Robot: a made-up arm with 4 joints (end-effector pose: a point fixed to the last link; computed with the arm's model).
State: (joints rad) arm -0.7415 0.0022 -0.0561 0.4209
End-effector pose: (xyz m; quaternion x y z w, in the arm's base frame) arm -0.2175 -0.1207 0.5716 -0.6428 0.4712 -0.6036 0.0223
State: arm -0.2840 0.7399 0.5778 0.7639
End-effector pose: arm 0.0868 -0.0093 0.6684 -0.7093 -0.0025 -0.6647 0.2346
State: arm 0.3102 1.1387 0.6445 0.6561
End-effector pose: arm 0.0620 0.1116 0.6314 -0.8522 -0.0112 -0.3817 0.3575
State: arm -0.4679 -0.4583 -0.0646 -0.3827
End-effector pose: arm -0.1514 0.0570 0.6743 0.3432 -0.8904 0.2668 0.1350
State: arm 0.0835 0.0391 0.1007 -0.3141
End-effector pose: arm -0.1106 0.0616 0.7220 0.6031 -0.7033 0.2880 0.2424
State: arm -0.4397 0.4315 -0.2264 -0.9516
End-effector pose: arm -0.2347 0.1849 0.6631 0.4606 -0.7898 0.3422 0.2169
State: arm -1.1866 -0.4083 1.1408 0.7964
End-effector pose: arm 0.0052 -0.3555 0.7428 0.0531 0.3560 -0.9182 0.1657
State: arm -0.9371 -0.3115 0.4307 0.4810
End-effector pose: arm -0.0566 -0.1739 0.5574 -0.3469 0.5440 -0.7495 0.1481
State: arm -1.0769 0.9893 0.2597 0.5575
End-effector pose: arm -0.0579 -0.0276 0.5901 -0.5323 -0.0972 -0.8297 0.1371
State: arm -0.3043 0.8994 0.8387 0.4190
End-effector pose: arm 0.0661 0.1322 0.6330 -0.6457 0.1123 -0.6659 0.3564
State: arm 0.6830 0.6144 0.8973 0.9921
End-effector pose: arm 0.2418 -0.0006 0.5340 -0.8678 0.0878 -0.4118 0.2640
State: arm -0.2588 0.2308 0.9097 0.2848
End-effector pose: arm 0.1376 -0.0156 0.6464 -0.5159 0.4358 -0.7071 0.2095
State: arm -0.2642 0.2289 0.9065 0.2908
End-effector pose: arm 0.1368 -0.0179 0.6469 -0.5154 0.4333 -0.7092 0.2089
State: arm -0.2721 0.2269 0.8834 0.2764
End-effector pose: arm 0.1276 -0.0170 0.6441 -0.5186 0.4404 -0.7039 0.2041
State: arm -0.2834 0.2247 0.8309 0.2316
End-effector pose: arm 0.1060 -0.0113 0.6371 -0.5267 0.4617 -0.6873 0.1925
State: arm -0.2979 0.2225 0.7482 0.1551
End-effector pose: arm 0.0718 -0.0002 0.6280 -0.5380 0.4970 -0.6587 0.1722
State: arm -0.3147 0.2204 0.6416 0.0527
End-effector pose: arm 0.0280 0.0159 0.6203 -0.5487 0.5428 -0.6198 0.1422
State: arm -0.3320 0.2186 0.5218 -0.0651
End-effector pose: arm -0.0193 0.0355 0.6174 -0.5548 0.5928 -0.5745 0.1036
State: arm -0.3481 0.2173 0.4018 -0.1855
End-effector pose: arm -0.0635 0.0564 0.6200 -0.5543 0.6404 -0.5282 0.0599
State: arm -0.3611 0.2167 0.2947 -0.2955
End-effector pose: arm -0.0993 0.0759 0.6266 -0.5480 0.6803 -0.4864 0.0170
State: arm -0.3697 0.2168 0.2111 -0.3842
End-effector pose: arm -0.1242 0.0918 0.6342 0.5389 -0.7097 0.4533 0.0193
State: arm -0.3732 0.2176 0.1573 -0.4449
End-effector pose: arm -0.1385 0.1027 0.6404 0.5308 -0.7282 0.4313 0.0445
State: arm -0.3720 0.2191 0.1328 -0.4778
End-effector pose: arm -0.1442 0.1089 0.6442 0.5259 -0.7375 0.4197 0.0574
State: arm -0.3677 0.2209 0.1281 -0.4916
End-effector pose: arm -0.1447 0.1119 0.6459 0.5240 -0.7411 0.4151 0.0618
